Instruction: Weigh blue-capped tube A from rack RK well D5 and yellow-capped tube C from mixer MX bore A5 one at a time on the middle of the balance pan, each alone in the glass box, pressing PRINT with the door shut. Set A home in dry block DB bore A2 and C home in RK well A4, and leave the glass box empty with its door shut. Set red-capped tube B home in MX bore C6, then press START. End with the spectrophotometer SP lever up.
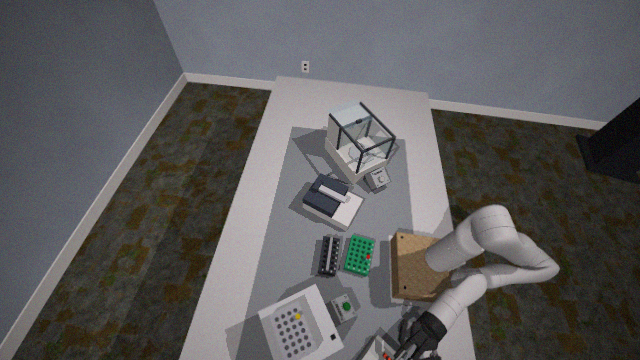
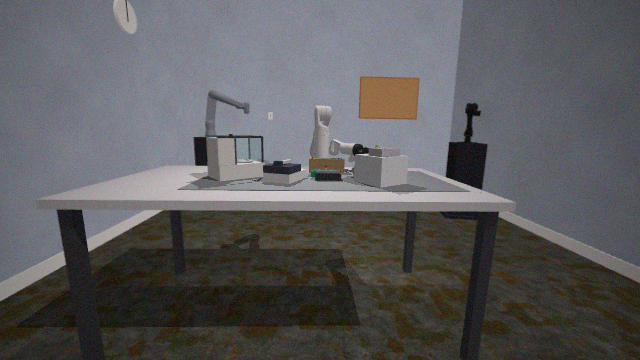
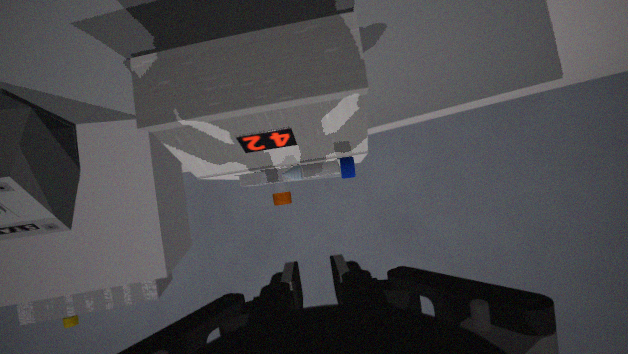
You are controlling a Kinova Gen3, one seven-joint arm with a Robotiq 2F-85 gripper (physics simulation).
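Places are measured from the arm's base along level axes (x ahead, y left, z up), in metres.
Where they show: gripper, fingertip midpoint: [image 3: 316,275]; arm's base, origin of the base link: [image 1: 437,258] [image 2: 321,158].
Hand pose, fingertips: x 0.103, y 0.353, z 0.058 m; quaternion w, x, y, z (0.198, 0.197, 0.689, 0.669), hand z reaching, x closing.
Observation:
Each offset is from my fingertips to the top centre of the thing. "*": to the spot under its first point.
Blue-capped tube A {0.003 m ahead, 0.024 m left, 0.052 m down} [image 3: 320,170] lies on its side along the top of dry block DB {0.029 m ahead, 0.026 m left, 0.057 m down} [image 3: 250,112], which reads 42. My gripper [image 3: 316,275] is empty, fingers parted by a narrow gap, near the block and apart from the tube. Yellow-capped tube C {0.290 m ahead, 0.025 m right, 0.056 m up} [image 1: 298,316] [image 3: 70,321] stands in mixer MX {0.245 m ahead, 0.031 m right, 0.043 m up} [image 1: 325,325] [image 2: 380,171]. Red-capped tube B {0.129 m ahead, 0.291 m right, 0.073 m down} [image 1: 368,256] [image 2: 326,167] stands in green rack RK {* 0.167 m ahead, 0.233 m right, 0.108 m down} [image 1: 352,271]. The glass box {0.252 m ahead, 0.720 m right, 0.087 m up} [image 1: 377,144] on the balance shows no tube; its door state is unclear. Spectrophotometer SP {0.310 m ahead, 0.470 m right, 0.025 m down} [image 1: 342,218] [image 2: 282,176] has a pale lever across its dark top.
An orange cap {0.042 m ahead, 0.035 m left, 0.040 m down} [image 3: 282,198] shows at the dry block. A box with a green button {0.163 m ahead, 0.108 m right, 0.052 m down} [image 1: 346,306] stands beside the mixer. The PRINT box {* 0.153 m ahead, 0.618 m right, 0.059 m down} [image 1: 378,179] stands by the balance. A black rack {0.262 m ahead, 0.260 m right, 0.079 m down} [image 1: 329,256] [image 2: 328,176] stands beside the green rack. My arm's wooden base [image 1: 412,260] is right of them.

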